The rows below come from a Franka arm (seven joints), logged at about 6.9 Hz.
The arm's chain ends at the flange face. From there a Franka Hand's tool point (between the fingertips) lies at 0.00 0.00 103.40 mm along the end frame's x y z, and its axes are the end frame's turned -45 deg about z.
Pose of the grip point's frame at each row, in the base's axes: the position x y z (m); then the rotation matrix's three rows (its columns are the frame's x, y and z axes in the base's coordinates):
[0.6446 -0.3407 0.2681], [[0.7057 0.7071 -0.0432], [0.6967 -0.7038 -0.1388], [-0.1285 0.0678 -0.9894]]
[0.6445 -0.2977 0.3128], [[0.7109 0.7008 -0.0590], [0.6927 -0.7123 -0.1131], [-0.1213 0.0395 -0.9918]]
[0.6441 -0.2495 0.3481], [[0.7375 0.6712 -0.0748], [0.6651 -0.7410 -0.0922], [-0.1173 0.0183 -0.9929]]
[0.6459 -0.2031 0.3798], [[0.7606 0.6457 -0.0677], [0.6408 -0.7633 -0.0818], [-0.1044 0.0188 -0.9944]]
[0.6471 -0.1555 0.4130], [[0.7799 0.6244 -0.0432], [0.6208 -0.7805 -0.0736], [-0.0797 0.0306 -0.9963]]
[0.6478 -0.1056 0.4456], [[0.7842 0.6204 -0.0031], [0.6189 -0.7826 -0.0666], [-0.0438 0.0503 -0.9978]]
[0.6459 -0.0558 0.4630], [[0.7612 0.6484 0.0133], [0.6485 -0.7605 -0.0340], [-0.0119 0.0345 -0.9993]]
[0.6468 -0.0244 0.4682], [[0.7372 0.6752 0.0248], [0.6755 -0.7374 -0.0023], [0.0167 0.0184 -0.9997]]
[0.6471 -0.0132 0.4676], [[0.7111 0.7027 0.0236], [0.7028 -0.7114 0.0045], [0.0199 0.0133 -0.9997]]
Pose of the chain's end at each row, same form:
[0.6491 -0.3263 0.3704], [[0.9990 0.0010 -0.0432], [-0.0050 -0.9903 -0.1388], [-0.0429 0.1388 -0.9894]]
[0.6506 -0.2860 0.4154], [[0.9982 -0.0071 -0.0590], [-0.0139 -0.9935 -0.1131], [-0.0578 0.1137 -0.9918]]
[0.6518 -0.2400 0.4508], [[0.9961 -0.0469 -0.0748], [-0.0537 -0.9943 -0.0922], [-0.0700 0.0959 -0.9929]]
[0.6529 -0.1946 0.4826], [[0.9944 -0.0812 -0.0677], [-0.0866 -0.9928 -0.0818], [-0.0605 0.0871 -0.9944]]
[0.6516 -0.1479 0.5160], [[0.9930 -0.1100 -0.0432], [-0.1129 -0.9909 -0.0736], [-0.0347 0.0780 -0.9963]]
[0.6481 -0.0987 0.5488], [[0.9932 -0.1158 -0.0031], [-0.1158 -0.9910 -0.0666], [0.0046 0.0665 -0.9978]]
[0.6445 -0.0523 0.5663], [[0.9967 -0.0798 0.0133], [-0.0792 -0.9963 -0.0340], [0.0160 0.0328 -0.9993]]
[0.6442 -0.0242 0.5716], [[0.9987 -0.0438 0.0248], [-0.0438 -0.9991 -0.0023], [0.0248 0.0012 -0.9997]]
[0.6447 -0.0137 0.5710], [[0.9997 -0.0059 0.0236], [-0.0061 -1.0000 0.0045], [0.0235 -0.0047 -0.9997]]

